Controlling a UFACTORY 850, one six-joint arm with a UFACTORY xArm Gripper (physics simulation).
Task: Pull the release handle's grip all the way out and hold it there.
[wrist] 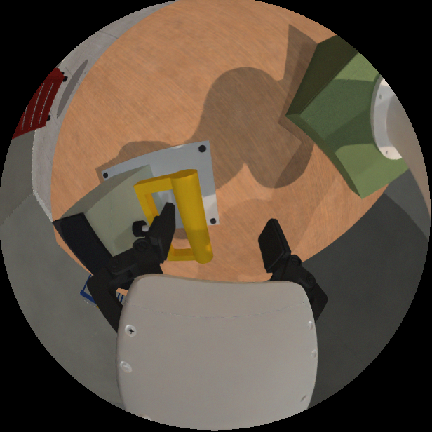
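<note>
The release handle's yellow grip is a thick round bar on a yellow frame. It stands out beside a pale grey-green housing with a black end, over a light metal plate. A small black knob shows on the housing. My gripper is open, with no contact showing on the grip. The left finger overlaps the opening in the yellow frame in this view, close beside the bar. The right finger is well to the right of the bar. The bar lies across the space between the fingers; their exact heights cannot be told.
A wooden round table top bears the plate. A green angular block with a white round part stands at the right. A red slotted object is at the upper left, and part of a blue item shows at the lower left.
</note>
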